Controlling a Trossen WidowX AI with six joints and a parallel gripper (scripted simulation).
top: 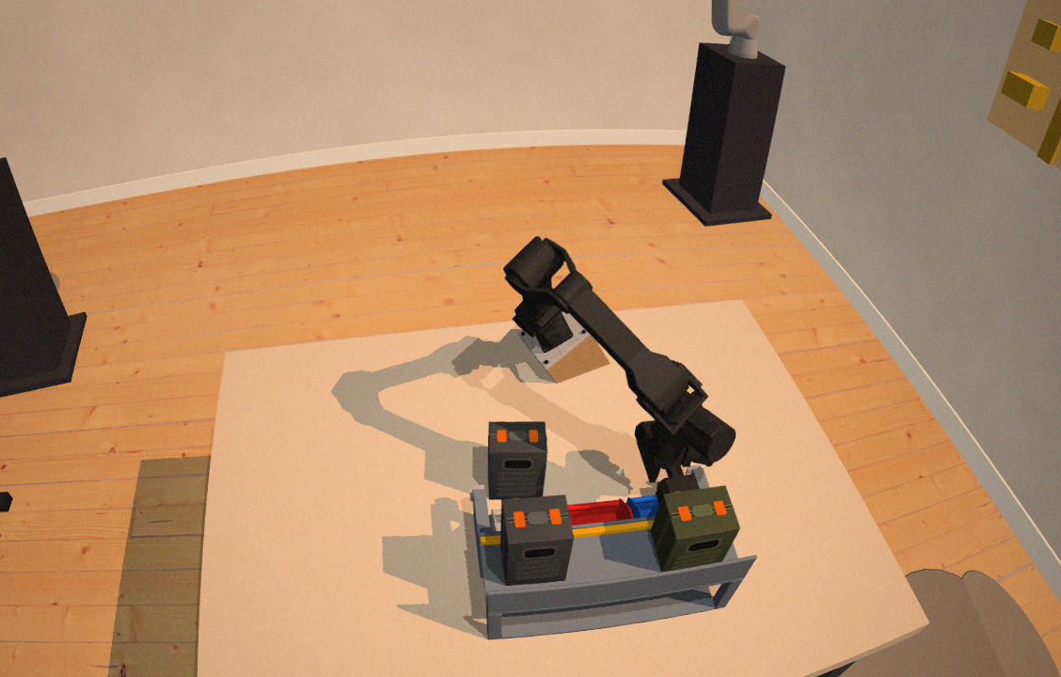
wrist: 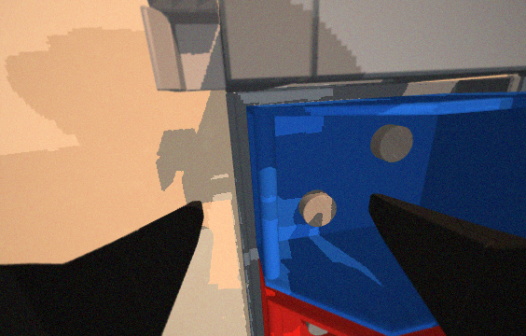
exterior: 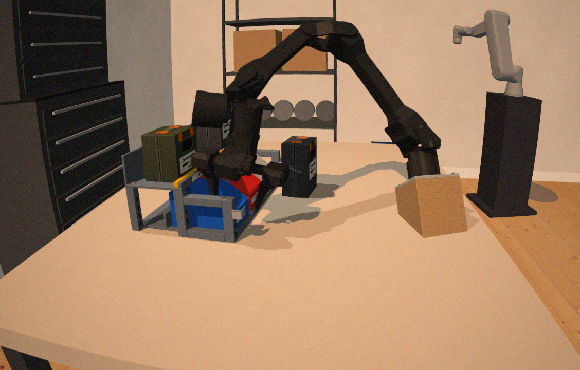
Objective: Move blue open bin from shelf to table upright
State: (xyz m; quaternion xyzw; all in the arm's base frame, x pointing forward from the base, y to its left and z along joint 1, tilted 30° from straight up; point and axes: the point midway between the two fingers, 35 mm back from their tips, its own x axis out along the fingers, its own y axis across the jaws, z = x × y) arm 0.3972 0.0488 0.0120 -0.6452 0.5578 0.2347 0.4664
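My gripper is now 60 mm short of the blue open bin, 30 mm above it and 10 mm to the left of it. Also, from my hand: red bin (120 mm to the right, 40 mm ahead, 30 mm below); yellow rail (130 mm to the right, 70 mm ahead, 30 mm above); green case (140 mm ahead, 70 mm above, 30 mm to the right).
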